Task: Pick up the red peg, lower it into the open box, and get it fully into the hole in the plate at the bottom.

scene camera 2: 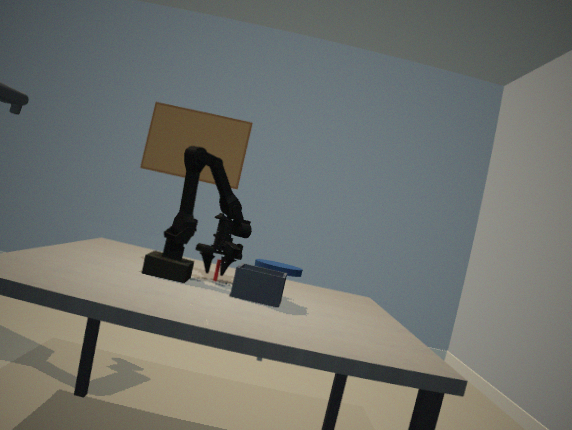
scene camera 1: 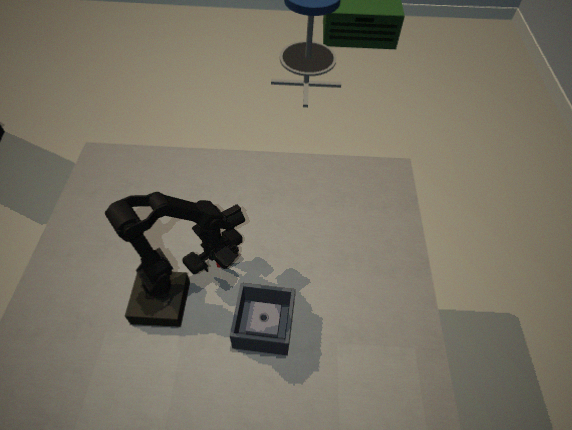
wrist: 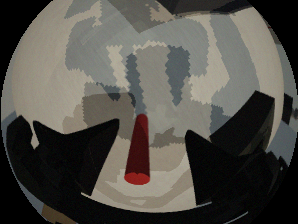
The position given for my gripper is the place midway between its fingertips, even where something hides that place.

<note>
In view: my gripper (scene camera 1: 215, 264), a dark grey box (scene camera 1: 239, 339) and a red peg (wrist: 137, 169).
My gripper is seen too in scene camera 2 (scene camera 2: 214, 274) and in the wrist view (wrist: 153, 129).
</note>
